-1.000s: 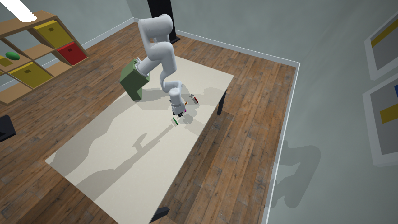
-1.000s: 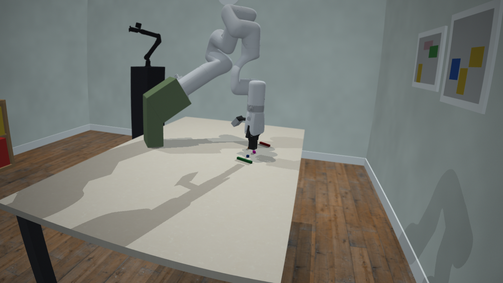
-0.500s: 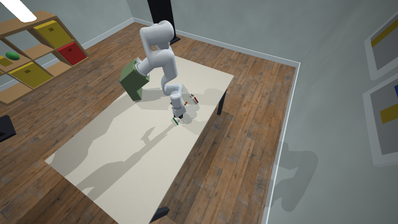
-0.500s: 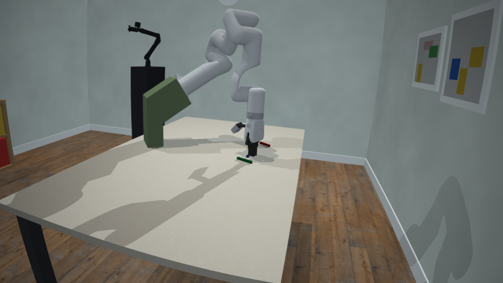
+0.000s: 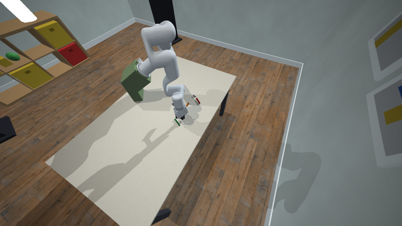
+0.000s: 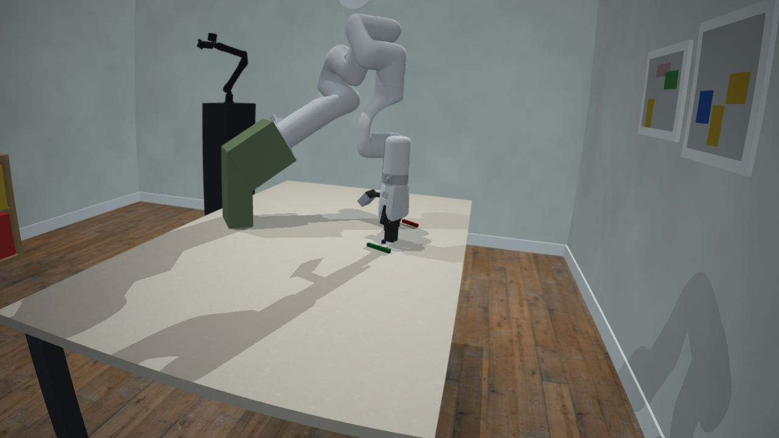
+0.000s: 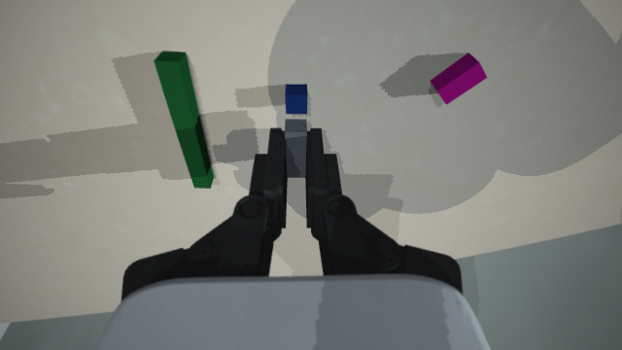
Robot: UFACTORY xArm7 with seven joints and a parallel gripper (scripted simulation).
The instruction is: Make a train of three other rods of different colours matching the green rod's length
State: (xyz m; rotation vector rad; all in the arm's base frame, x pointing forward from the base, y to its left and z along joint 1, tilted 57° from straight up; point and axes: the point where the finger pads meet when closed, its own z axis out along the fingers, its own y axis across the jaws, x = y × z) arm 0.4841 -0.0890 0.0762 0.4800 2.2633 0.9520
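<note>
My hand is 3 cm above the blue rod and 2 cm past it. Round my hand: magenta rod: 8 cm to the left, 3 cm below, 3 cm behind; orange rod: 14 cm to the left, 8 cm behind, 3 cm below; green rod: 5 cm to the right, 3 cm below, 1 cm behind.
</note>
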